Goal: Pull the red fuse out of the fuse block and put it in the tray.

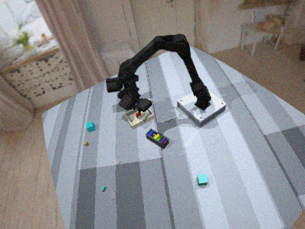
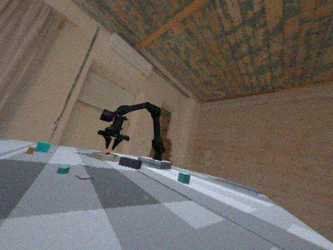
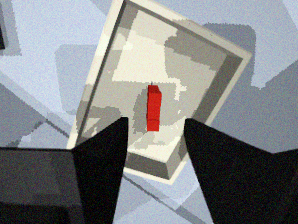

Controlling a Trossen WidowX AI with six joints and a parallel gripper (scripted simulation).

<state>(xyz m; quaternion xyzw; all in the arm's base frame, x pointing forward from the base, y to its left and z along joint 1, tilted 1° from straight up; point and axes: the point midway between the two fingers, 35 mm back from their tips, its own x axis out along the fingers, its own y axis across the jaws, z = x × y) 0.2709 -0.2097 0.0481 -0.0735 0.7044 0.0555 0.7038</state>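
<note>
The red fuse lies 3 cm below my gripper tip. Also, from my gripper tip: tray: 5 cm below; then blue fuse: 3 cm ahead, 15 cm to the left, 3 cm below; then yellow fuse: 2 cm ahead, 18 cm to the left, 3 cm below.
</note>
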